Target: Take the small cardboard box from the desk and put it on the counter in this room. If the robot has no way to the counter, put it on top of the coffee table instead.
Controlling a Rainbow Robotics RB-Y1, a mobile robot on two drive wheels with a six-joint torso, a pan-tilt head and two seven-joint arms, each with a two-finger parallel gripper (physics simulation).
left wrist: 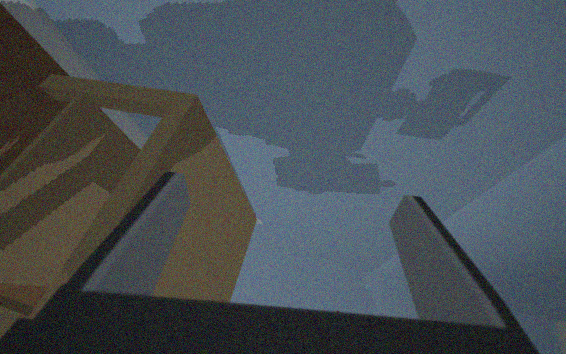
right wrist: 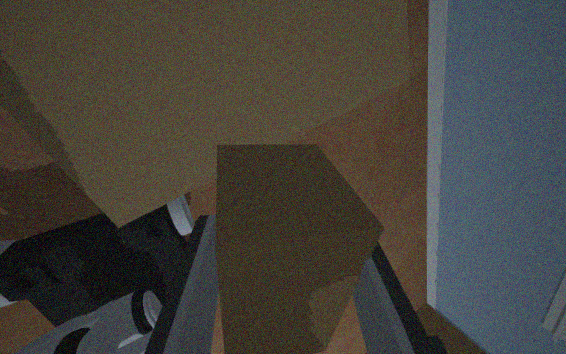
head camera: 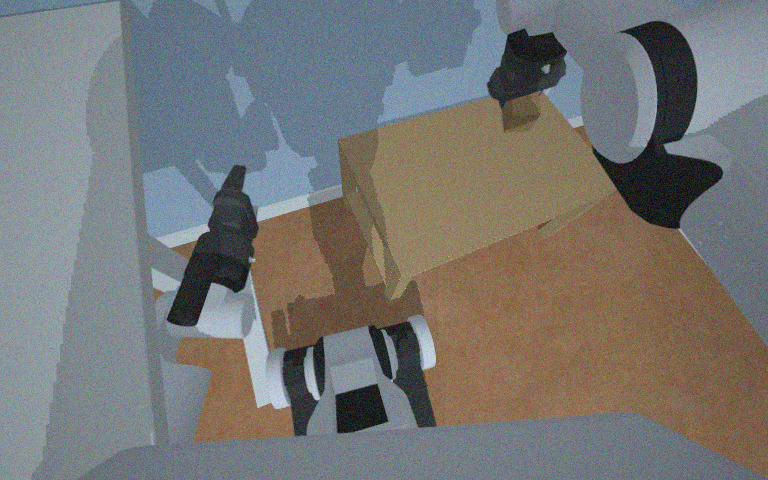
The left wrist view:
my left gripper: 292, 198
wooden coffee table: 77, 180
